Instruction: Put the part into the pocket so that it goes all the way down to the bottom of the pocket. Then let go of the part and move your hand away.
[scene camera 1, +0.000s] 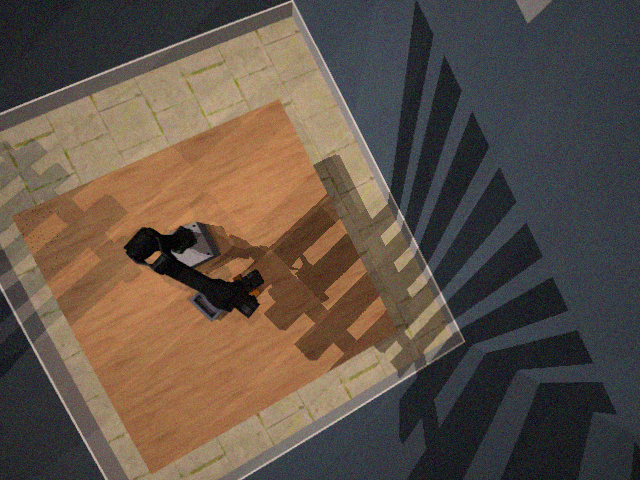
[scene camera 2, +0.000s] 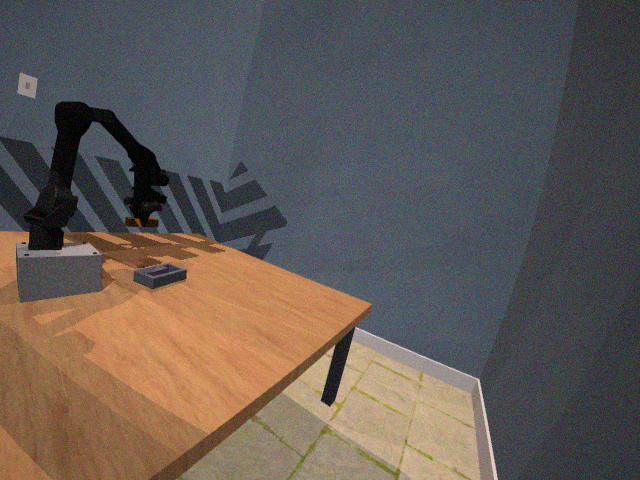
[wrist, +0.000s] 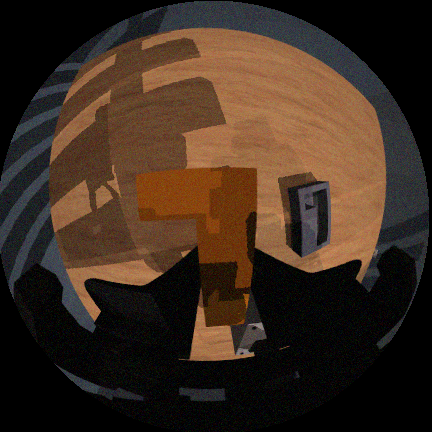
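Seen in the pictures: gripper, fingertip midpoint: (scene camera 1: 244, 286) (scene camera 2: 141, 226) (wrist: 221, 249); arm's base, link origin: (scene camera 1: 187, 239) (scene camera 2: 45, 247) (wrist: 264, 344).
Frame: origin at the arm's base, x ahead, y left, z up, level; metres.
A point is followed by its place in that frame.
Note:
The orange L-shaped part (scene camera 1: 254, 292) @[x 0.317, y 0.173, z 0.069 m] (scene camera 2: 132, 221) @[x 0.241, y 0.120, z 0.060 m] (wrist: 227, 215) @[x 0.313, y 0.142, z 0.069 m] is held in the air, apart from the pocket block. My gripper (scene camera 1: 251, 294) @[x 0.280, y 0.139, z 0.040 m] (scene camera 2: 143, 219) @[x 0.280, y 0.139, z 0.040 m] (wrist: 221, 249) @[x 0.280, y 0.139, z 0.040 m] is shut on one leg of the part; the other leg sticks out to the left in the wrist view. The blue-grey block with the pocket (scene camera 1: 195, 299) @[x 0.247, y -0.114, z -0.090 m] (scene camera 2: 160, 279) @[x 0.264, y -0.121, z -0.079 m] (wrist: 308, 238) @[x 0.251, y -0.051, z -0.069 m] lies on the table, to the right of the part in the wrist view and partly under the arm in scene camera 1. Its pocket looks empty. In scene camera 2 a finger hides the middle of the part.
The grey arm base (scene camera 1: 198, 256) @[x 0.085, y 0.011, z -0.002 m] (scene camera 2: 61, 276) @[x 0.027, y -0.100, z -0.049 m] (wrist: 252, 337) @[x 0.047, y 0.042, z -0.003 m] stands near the pocket block. The wooden table (scene camera 1: 170, 372) @[x 0.501, y -0.353, z -0.104 m] (scene camera 2: 217, 335) @[x 0.272, y -0.442, z -0.105 m] (wrist: 300, 100) @[x 0.560, y -0.040, z -0.105 m] carries broad shadows of the arm. A blue wall (scene camera 2: 387, 155) rises behind the table.

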